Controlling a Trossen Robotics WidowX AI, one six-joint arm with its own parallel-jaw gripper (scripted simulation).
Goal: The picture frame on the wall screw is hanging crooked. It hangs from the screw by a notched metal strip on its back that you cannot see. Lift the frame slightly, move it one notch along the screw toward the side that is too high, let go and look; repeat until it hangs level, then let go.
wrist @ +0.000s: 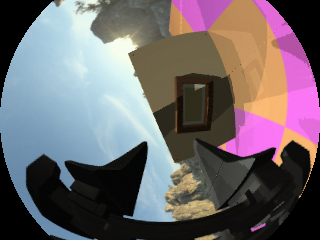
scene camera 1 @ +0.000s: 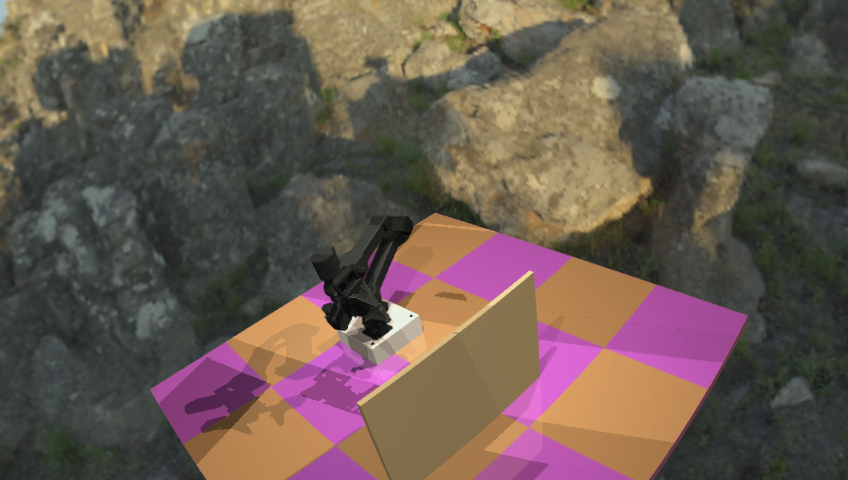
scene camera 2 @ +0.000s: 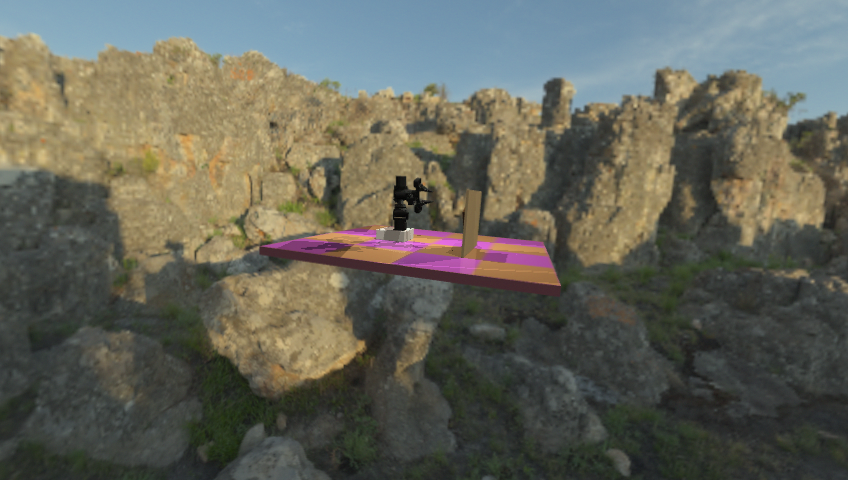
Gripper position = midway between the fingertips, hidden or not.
In view: my gripper (scene camera 1: 384, 313), a picture frame (wrist: 194, 95) and a wall panel (scene camera 1: 426, 413).
My gripper is seen too in the wrist view (wrist: 170, 144). The wall panel shows as well in the wrist view (wrist: 157, 64) and in scene camera 2 (scene camera 2: 473, 197). Scene camera 1 misses the picture frame, which is hidden by the wall panel.
